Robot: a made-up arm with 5 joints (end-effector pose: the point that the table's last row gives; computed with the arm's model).
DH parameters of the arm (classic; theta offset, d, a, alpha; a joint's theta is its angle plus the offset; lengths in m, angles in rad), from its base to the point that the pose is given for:
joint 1: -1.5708 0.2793 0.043 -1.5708
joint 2: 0.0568 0 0.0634 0
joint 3: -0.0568 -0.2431 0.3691 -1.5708
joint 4: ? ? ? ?
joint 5: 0 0.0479 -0.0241 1.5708
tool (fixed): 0 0.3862 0 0
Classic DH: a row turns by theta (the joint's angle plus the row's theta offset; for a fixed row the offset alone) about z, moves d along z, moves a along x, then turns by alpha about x.
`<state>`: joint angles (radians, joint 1 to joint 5).
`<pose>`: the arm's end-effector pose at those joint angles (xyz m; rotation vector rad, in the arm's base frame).
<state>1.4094 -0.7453 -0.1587 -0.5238 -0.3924</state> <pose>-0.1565 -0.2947 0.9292 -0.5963 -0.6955 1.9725</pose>
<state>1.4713 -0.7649 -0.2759 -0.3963 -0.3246</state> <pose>-0.2357 -0.2696 0.8868 -0.7574 -0.8207 1.8574</pose>
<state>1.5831 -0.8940 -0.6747 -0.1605 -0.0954</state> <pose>-0.4794 -0.2047 0.6410 -1.2674 -1.2018 1.4122</pose>
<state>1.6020 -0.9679 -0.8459 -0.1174 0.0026</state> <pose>-0.5430 -0.1760 0.4936 -1.4678 -1.3437 1.1776</pose>
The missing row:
joint 4: -1.5708 -0.1858 0.1134 1.5708
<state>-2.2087 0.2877 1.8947 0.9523 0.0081</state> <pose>-0.1770 0.3186 -0.4118 -2.2575 1.6356 1.4382</pose>
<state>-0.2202 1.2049 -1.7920 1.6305 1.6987</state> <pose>-0.3722 -0.6322 0.8347 1.0271 0.7393 -1.6067</pose>
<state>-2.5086 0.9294 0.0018 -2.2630 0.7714</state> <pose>0.0982 0.7336 0.4176 -0.5342 0.0987 -0.4582</pose>
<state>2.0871 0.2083 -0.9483 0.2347 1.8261</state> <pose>0.1837 0.3891 0.6399 -1.5683 0.5566 0.7902</pose>
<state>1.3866 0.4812 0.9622 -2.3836 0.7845</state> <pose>0.4792 -0.6428 0.1584 -0.7812 1.1292 -2.6154</pose>
